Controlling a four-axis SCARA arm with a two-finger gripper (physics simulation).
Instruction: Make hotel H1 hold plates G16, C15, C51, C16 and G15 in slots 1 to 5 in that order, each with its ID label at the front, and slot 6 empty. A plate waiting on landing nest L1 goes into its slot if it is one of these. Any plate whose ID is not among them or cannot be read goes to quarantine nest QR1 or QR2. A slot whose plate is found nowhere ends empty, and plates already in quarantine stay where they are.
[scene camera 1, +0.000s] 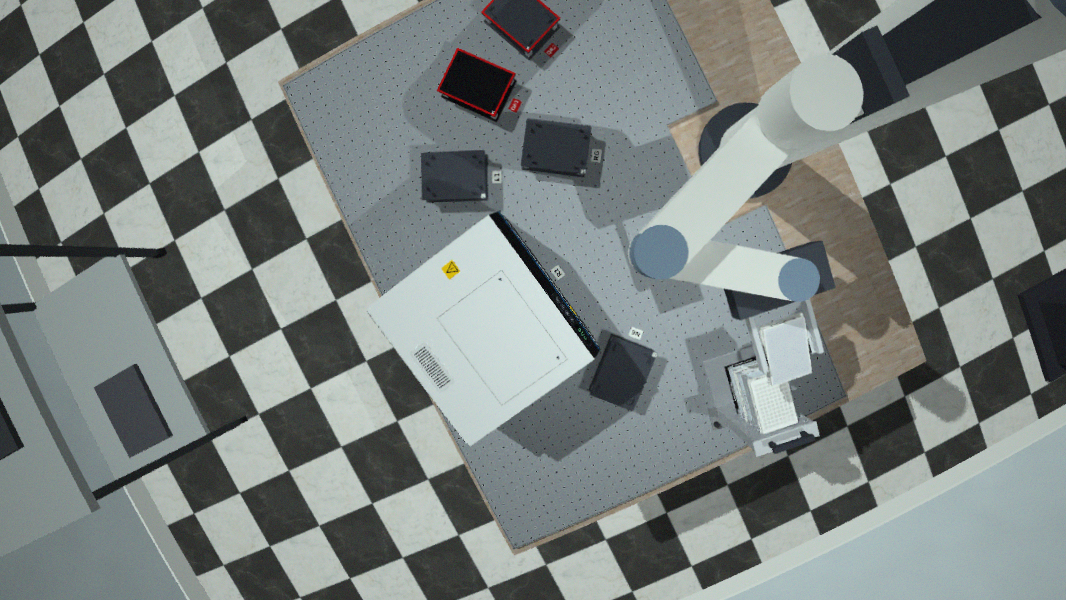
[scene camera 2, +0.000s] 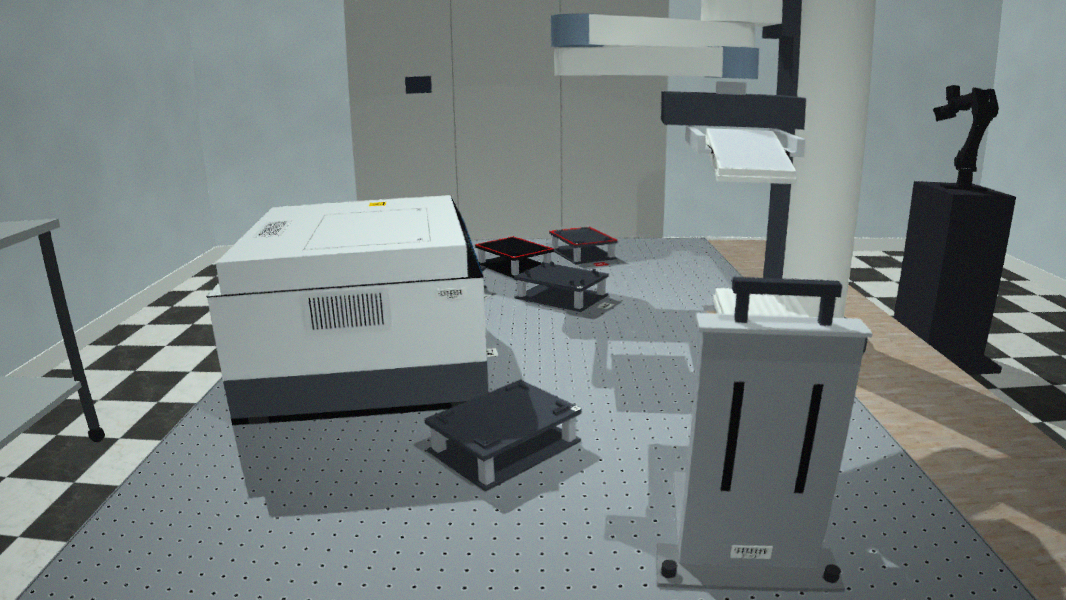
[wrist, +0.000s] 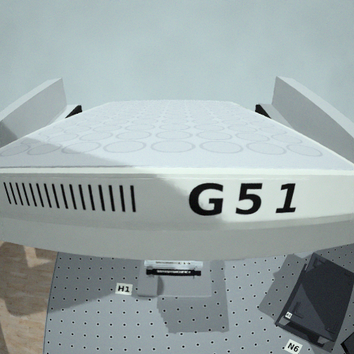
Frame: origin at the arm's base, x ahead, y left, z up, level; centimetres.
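Where they show: gripper, fingertip midpoint: (scene camera 1: 791, 361) (scene camera 2: 751, 146).
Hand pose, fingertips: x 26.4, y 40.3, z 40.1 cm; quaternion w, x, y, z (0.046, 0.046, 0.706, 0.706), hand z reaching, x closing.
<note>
After its pixels a point has its place.
My gripper (scene camera 1: 787, 336) (scene camera 2: 745, 141) @[x 26.4, y 40.3, z 40.1 cm] (wrist: 166, 89) is shut on plate G51 (scene camera 1: 787, 357) @[x 26.6, y 39.5, z 39.4 cm] (scene camera 2: 751, 152) @[x 26.2, y 39.8, z 39.3 cm] (wrist: 172, 132), a white plate held level high above the bench. Its label faces the wrist camera. Hotel H1 (scene camera 1: 811, 429) @[x 23.3, y 61.6, z 27.4 cm] (scene camera 2: 768, 447) @[x 29.5, y 62.4, z 15.9 cm] (wrist: 200, 290) stands upright below the held plate, which is clear of it. A white plate (scene camera 1: 773, 406) @[x 28.6, y 53.7, z 25.7 cm] (scene camera 2: 749, 301) @[x 28.8, y 50.6, z 25.7 cm] shows near the hotel's top. Labels lower in the hotel are too small to read. Landing nest L1 (scene camera 1: 453, 175) @[x 71.4, y -26.4, z 6.3 cm] bears no plate. Red-rimmed quarantine nests QR1 (scene camera 1: 477, 81) @[x 55.6, y -45.1, z 6.3 cm] (scene camera 2: 514, 247) @[x 55.8, y -44.4, z 6.3 cm] and QR2 (scene camera 1: 520, 18) @[x 38.8, y -54.8, z 6.3 cm] (scene camera 2: 583, 236) @[x 38.2, y -54.7, z 6.3 cm] show no white plate.
Dark nest N6 (scene camera 1: 622, 372) @[x 54.7, y 37.2, z 6.3 cm] (scene camera 2: 507, 419) @[x 54.1, y 39.2, z 6.3 cm] (wrist: 320, 300) stands between the hotel and a large white instrument (scene camera 1: 484, 327) @[x 77.8, y 10.4, z 25.5 cm] (scene camera 2: 343, 249) @[x 76.2, y 27.7, z 25.6 cm]. Dark nest RG (scene camera 1: 555, 147) @[x 45.4, y -21.2, z 6.2 cm] (scene camera 2: 560, 277) @[x 45.4, y -19.5, z 6.3 cm] is near L1. The arm's column (scene camera 2: 828, 186) @[x 1.4, y 7.4, z 30.3 cm] rises behind the hotel.
</note>
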